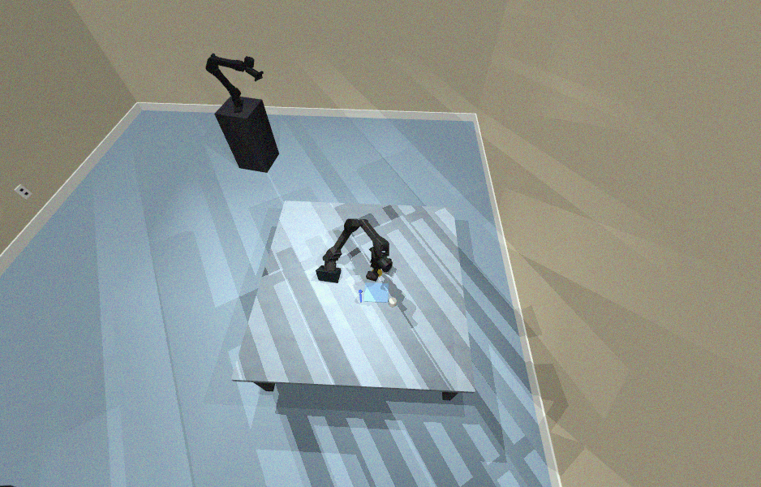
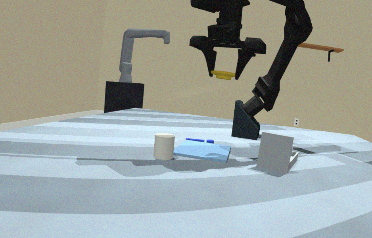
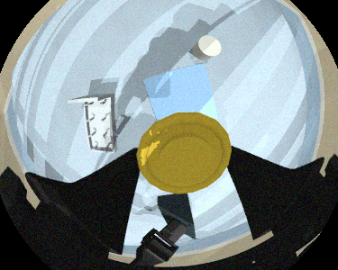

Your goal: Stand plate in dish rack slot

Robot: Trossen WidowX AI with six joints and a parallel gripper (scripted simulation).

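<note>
My gripper tip is now 17 cm above the grey dish rack, 16 cm to the right of it and 1 cm past it. From my gripper tip the other things lie so: blue spoon: 18 cm below, 9 cm behind, 7 cm to the right; then yellow plate: 1 cm above; then light blue mat: 19 cm below, 3 cm to the right.
</note>
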